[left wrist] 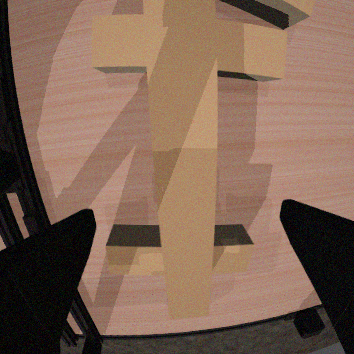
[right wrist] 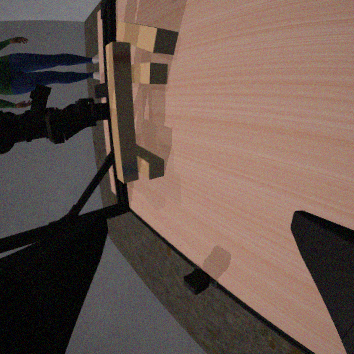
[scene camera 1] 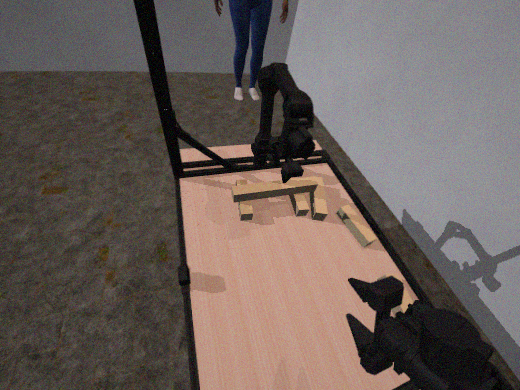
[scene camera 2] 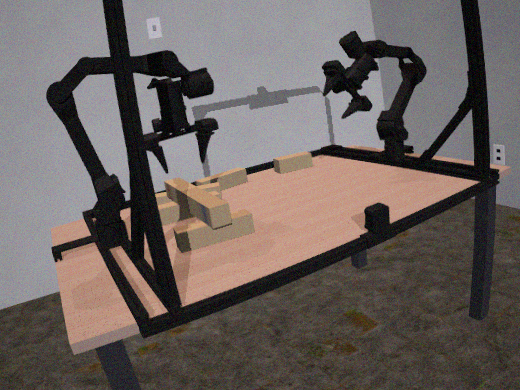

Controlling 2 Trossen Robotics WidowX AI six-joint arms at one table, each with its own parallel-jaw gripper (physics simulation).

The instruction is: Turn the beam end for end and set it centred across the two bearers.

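Seen in the pictures: left gripper, fingertip midpoint: (left wrist: 188, 214) (right wrist: 89, 117) (scene camera 1: 279, 173) (scene camera 2: 185, 168); right gripper, fingertip midpoint: (right wrist: 201, 222) (scene camera 1: 348, 297) (scene camera 2: 333, 107); left arm's base, link origin: (scene camera 1: 259, 161) (scene camera 2: 113, 243); right arm's base, link origin: (scene camera 2: 395, 157).
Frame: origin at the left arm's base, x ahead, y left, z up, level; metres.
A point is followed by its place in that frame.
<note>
A long tan beam (scene camera 1: 275, 190) @(x 0.237, y -0.016, z 0.067 m) (scene camera 2: 200, 202) @(x 0.193, y -0.117, z 0.069 m) (left wrist: 187, 180) @(x 0.216, y -0.008, z 0.071 m) (right wrist: 122, 112) @(x 0.237, y 0.003, z 0.056 m) lies across two bearers. One bearer (scene camera 1: 246, 210) @(x 0.277, y -0.135, z 0.025 m) (scene camera 2: 215, 235) @(x 0.201, y -0.148, z -0.001 m) (left wrist: 135, 262) @(x 0.156, y -0.123, z 0.025 m) (right wrist: 156, 167) @(x 0.293, y -0.131, z 0.002 m) is under its left part in scene camera 1, the other (scene camera 1: 301, 205) @(x 0.295, y 0.083, z 0.025 m) (left wrist: 120, 42) @(x 0.172, y 0.099, z 0.025 m) (right wrist: 159, 73) @(x 0.316, y 0.086, z 0.000 m) under its right part. Both beam ends reach past the bearers. A faint blue mark shows on the beam's side near its near end in scene camera 2. My left gripper (scene camera 1: 290, 180) (scene camera 2: 185, 166) @(x 0.211, y -0.002, z 0.128 m) (left wrist: 188, 214) @(x 0.211, y -0.002, z 0.128 m) is open above the beam, its fingers apart from it on either side. My right gripper (scene camera 1: 349, 298) @(x 0.657, y -0.021, z 0.201 m) (scene camera 2: 334, 106) @(x 0.657, y -0.021, z 0.201 m) (right wrist: 201, 222) @(x 0.657, y -0.021, z 0.201 m) is open and empty, far from the beam.
Another block (scene camera 1: 320, 205) @(x 0.314, y 0.157, z 0.031 m) (right wrist: 147, 37) @(x 0.323, y 0.157, z 0.031 m) lies close beside the second bearer, by the beam's end. An angled block (scene camera 1: 357, 225) @(x 0.427, y 0.267, z 0.025 m) (scene camera 2: 233, 179) @(x 0.448, y 0.262, z 0.003 m) lies farther right in scene camera 1. One more block (scene camera 2: 292, 162) @(x 0.665, y 0.245, z 0.010 m) lies near the far edge in scene camera 2. A black frame (scene camera 2: 280, 275) @(x 0.215, y -0.380, z -0.026 m) borders the table.
</note>
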